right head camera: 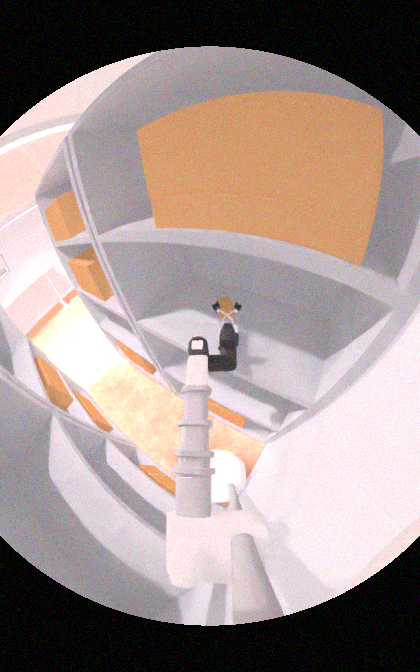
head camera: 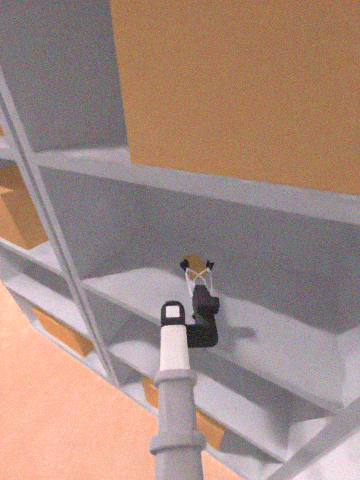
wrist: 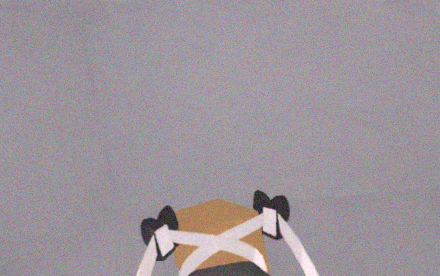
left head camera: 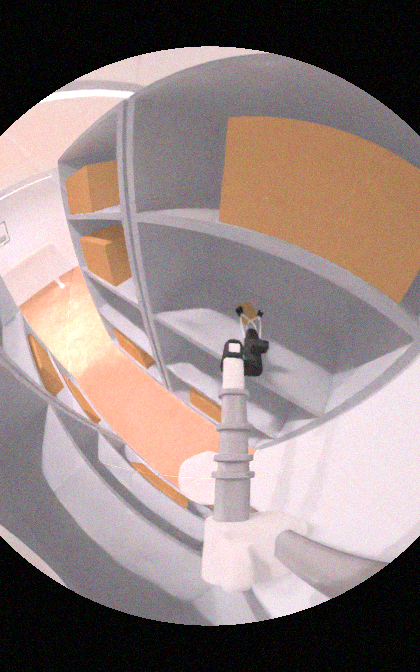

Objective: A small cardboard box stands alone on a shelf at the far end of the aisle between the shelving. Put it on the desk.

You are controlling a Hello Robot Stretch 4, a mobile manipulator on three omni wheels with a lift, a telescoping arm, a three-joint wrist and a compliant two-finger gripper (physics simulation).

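Frame: origin at the robot's base, x ahead, y left, z up, level; metres.
Seen in the pictures: gripper, fingertip midpoint: (head camera: 196, 261) (wrist: 214, 213).
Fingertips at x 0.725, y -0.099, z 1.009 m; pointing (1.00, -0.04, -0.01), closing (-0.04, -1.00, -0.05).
Pixels of each thing's top centre, then the offset from my fingertips to it. "pt": a spot on its surface instead. Level surfaces: height alone.
- small cardboard box, top centre: (wrist: 205, 212) (head camera: 194, 261) dz +0.004, dx -0.005, dy +0.008 m
- shelf, surface height: dz -0.046 m
- large cardboard box, surface spot: (head camera: 240, 90) pt dz +0.528, dx -0.287, dy -0.004 m
The small cardboard box (head camera: 196, 261) (left head camera: 247, 308) (right head camera: 226, 302) (wrist: 217, 212) is brown and sits deep in the middle shelf bay, at the back of the shelf (head camera: 285, 345) (left head camera: 192, 320) (right head camera: 172, 322). My gripper (head camera: 197, 265) (left head camera: 249, 313) (right head camera: 227, 306) (wrist: 214, 213) is shut on this box, with one black fingertip against each side. The white finger strips cross in front of the box. The box's lower part is hidden in the wrist view, and I cannot tell whether it touches the shelf. I cannot identify the desk with certainty.
A large cardboard box (head camera: 240, 90) (left head camera: 320, 200) (right head camera: 265, 165) stands on the shelf above. More boxes stand in the bays to the left. A white wall (left head camera: 350, 450) (right head camera: 340, 425) borders the shelving at right. A pale table-like form (left head camera: 37, 265) shows far down the aisle.
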